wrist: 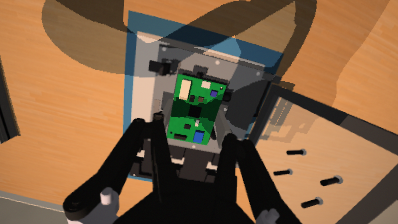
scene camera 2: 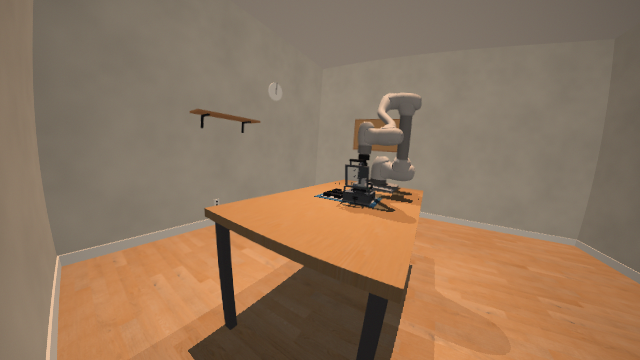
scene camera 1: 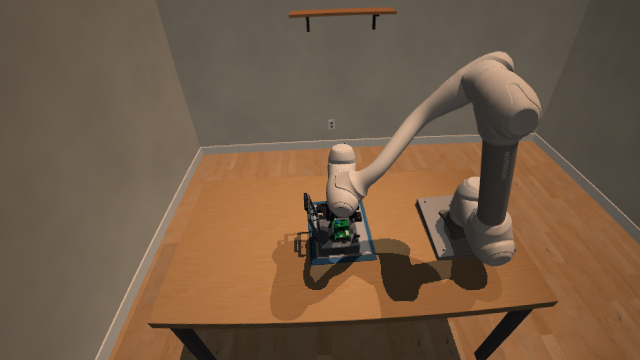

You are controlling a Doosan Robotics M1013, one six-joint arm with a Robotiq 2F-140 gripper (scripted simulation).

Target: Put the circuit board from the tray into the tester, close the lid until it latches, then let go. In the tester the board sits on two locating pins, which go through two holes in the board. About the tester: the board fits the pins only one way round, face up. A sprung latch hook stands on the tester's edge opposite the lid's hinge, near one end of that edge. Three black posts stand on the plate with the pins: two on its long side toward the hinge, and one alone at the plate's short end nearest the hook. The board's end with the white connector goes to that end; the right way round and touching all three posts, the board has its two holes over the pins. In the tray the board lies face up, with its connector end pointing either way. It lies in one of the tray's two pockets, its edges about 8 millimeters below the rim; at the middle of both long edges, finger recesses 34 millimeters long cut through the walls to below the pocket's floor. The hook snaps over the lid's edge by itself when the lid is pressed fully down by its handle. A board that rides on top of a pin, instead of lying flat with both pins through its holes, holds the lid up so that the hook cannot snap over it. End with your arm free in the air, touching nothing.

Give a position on a green circuit board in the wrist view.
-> At 196, 102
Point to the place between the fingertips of my gripper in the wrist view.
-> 194, 112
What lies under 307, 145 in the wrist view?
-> A tester lid.
